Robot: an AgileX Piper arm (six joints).
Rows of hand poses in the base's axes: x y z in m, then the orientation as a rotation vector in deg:
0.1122, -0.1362, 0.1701, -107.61, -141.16, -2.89
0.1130, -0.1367, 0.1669, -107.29, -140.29, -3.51
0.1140, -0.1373, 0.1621, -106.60, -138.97, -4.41
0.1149, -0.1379, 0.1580, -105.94, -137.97, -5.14
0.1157, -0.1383, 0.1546, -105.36, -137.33, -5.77
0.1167, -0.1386, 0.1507, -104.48, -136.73, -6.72
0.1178, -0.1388, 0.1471, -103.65, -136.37, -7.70
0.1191, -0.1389, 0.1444, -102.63, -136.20, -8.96
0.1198, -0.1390, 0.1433, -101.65, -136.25, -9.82
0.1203, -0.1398, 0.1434, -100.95, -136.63, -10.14
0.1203, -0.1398, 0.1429, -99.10, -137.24, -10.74
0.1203, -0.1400, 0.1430, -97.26, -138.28, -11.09
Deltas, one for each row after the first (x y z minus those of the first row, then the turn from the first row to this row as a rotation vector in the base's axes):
0.0008, -0.0005, -0.0032, 0.86, 0.45, -0.17
0.0018, -0.0011, -0.0080, 2.21, 1.24, -0.33
0.0027, -0.0017, -0.0121, 3.32, 1.87, -0.37
0.0035, -0.0021, -0.0155, 4.18, 2.28, -0.32
0.0045, -0.0024, -0.0194, 5.29, 2.65, -0.10
0.0056, -0.0026, -0.0230, 6.28, 2.83, 0.19
0.0069, -0.0027, -0.0257, 7.39, 2.85, 0.66
0.0076, -0.0028, -0.0268, 8.17, 2.87, 1.20
0.0081, -0.0036, -0.0267, 8.40, 2.80, 1.72
0.0081, -0.0036, -0.0272, 9.09, 2.95, 2.97
0.0081, -0.0038, -0.0271, 9.42, 2.93, 4.38

